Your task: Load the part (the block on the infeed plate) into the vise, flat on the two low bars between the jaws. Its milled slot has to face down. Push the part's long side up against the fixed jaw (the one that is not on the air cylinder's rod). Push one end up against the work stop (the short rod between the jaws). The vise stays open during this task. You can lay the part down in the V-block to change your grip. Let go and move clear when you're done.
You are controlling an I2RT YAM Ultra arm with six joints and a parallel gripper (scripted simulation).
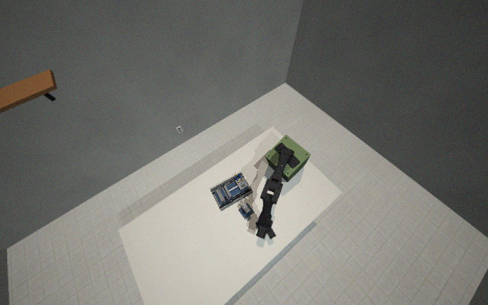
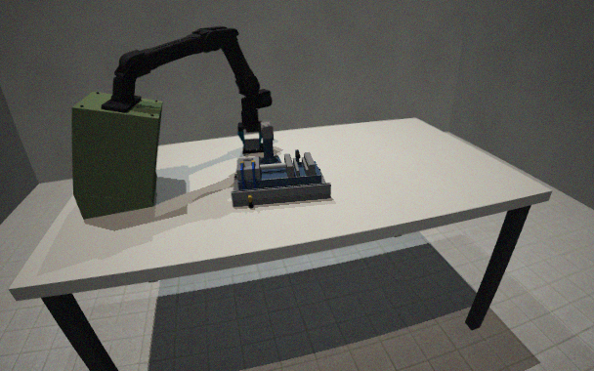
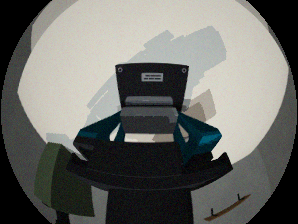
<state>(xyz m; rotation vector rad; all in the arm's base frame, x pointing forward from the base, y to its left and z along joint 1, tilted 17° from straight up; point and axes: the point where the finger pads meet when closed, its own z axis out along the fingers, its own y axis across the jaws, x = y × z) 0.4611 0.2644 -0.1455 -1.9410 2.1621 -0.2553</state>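
The grey block part lies 1 cm to the left of my hand. From my hand the other things lie so: cylinder rod (4 cm ahead, 35 cm to the right, 5 cm above); then black infeed plate (1 cm ahead, 2 cm to the left, 2 cm below); then air cylinder (4 cm behind, 34 cm to the right, 5 cm above).
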